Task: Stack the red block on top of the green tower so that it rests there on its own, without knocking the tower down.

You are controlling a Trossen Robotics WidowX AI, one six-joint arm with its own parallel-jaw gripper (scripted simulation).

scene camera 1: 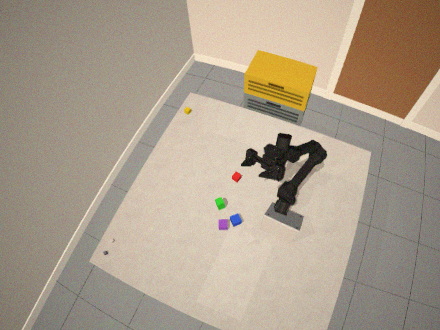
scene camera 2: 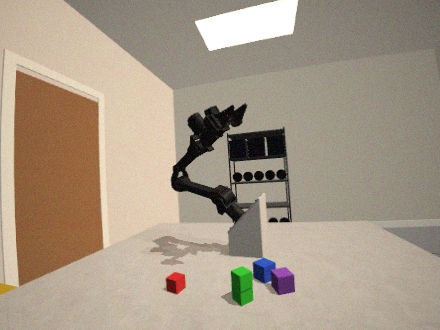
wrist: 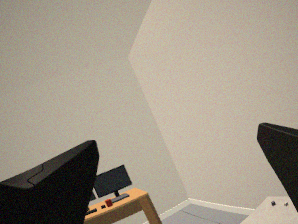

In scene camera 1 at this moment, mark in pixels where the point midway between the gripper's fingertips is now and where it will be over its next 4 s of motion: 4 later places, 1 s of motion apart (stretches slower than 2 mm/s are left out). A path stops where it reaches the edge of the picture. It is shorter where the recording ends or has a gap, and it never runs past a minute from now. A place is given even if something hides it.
My gripper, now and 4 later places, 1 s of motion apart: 249,170; 221,172; 236,173; 236,176; 236,174
